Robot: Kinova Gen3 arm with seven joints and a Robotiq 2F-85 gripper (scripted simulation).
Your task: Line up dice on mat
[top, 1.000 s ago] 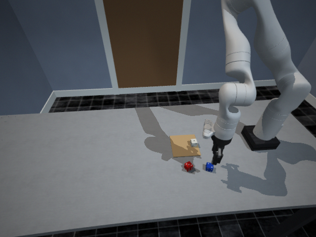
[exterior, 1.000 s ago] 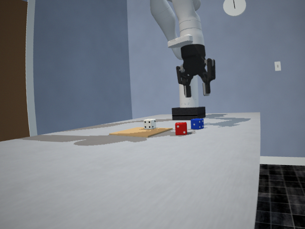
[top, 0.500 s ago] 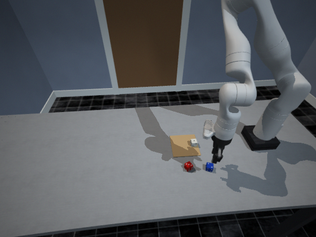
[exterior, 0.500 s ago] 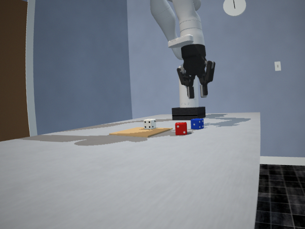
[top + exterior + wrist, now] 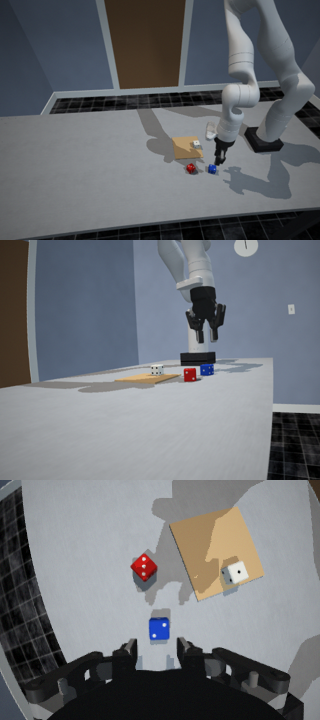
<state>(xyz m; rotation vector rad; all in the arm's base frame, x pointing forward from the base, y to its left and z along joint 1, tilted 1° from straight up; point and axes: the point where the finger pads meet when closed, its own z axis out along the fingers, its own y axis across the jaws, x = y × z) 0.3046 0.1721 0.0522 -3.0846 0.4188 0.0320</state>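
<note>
The blue die lies 90 mm below my hand. Also, from my hand: white die: 50 mm ahead, 150 mm to the right, 90 mm below; tan mat: 100 mm ahead, 140 mm to the right, 110 mm below; red die: 100 mm ahead, 10 mm to the right, 90 mm below.
</note>
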